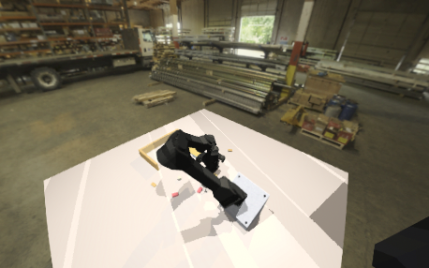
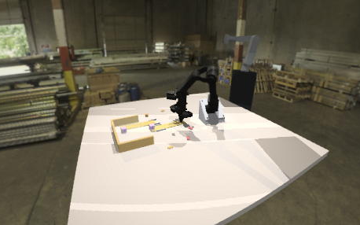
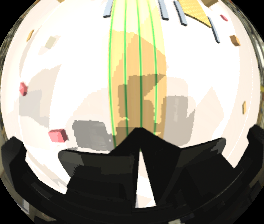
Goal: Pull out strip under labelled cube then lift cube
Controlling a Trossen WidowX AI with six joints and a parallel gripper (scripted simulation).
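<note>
My gripper tip is 30 cm short of the patterned yellow strip and 3 cm to the left of it.
</note>
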